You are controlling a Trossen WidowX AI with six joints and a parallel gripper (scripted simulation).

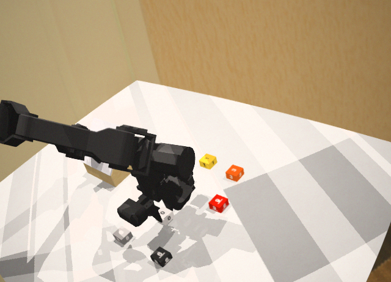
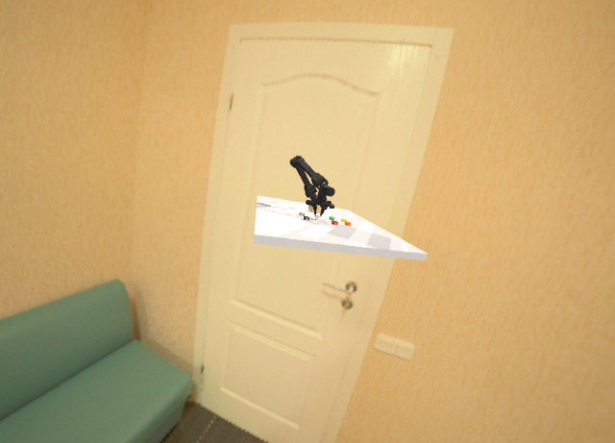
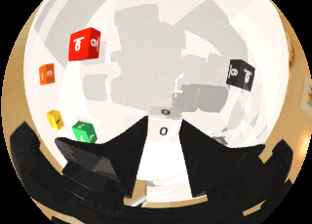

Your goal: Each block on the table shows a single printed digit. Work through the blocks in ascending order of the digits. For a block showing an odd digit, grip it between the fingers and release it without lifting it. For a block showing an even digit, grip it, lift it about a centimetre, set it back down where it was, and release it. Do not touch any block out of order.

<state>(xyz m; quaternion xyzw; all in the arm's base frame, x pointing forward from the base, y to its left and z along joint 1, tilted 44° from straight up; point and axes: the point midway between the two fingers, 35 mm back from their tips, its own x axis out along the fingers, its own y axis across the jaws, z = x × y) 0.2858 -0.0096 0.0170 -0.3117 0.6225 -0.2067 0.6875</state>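
Right now the white block is right at my gripper tip. Round my gripper tip: black block 80 mm ahead, 80 mm to the right; then red block 70 mm ahead, 100 mm to the left; then grey block 40 mm behind, 100 mm to the right.
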